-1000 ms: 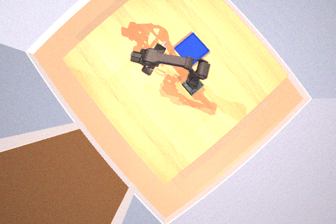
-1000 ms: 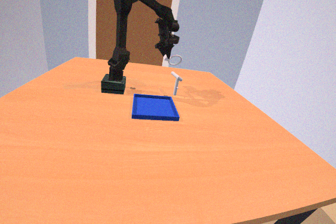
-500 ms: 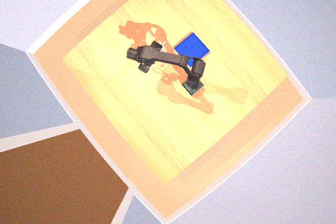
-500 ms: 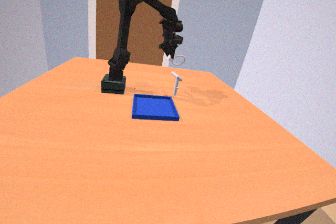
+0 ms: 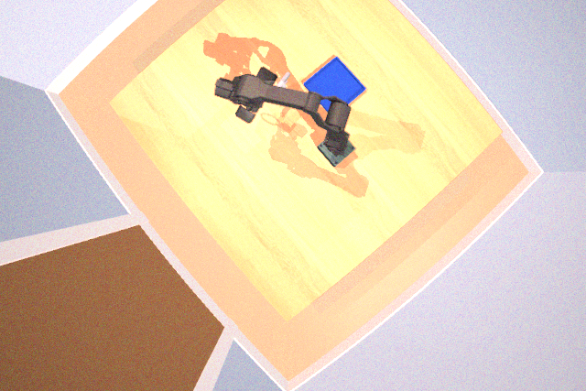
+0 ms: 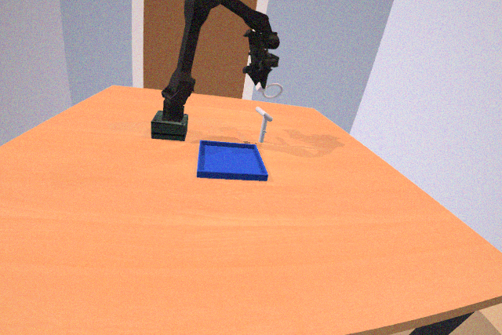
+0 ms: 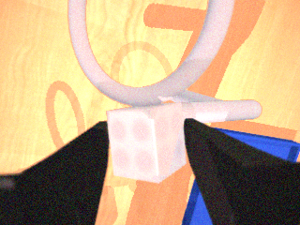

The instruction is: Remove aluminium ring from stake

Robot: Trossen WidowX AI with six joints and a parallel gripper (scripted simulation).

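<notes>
Now: the aluminium ring 40 mm ahead of my gripper tip and 10 mm to the left of it. The rest, counted from my gripper tip: blue tray (280 mm to the right, 170 mm below, 130 mm behind).
</notes>
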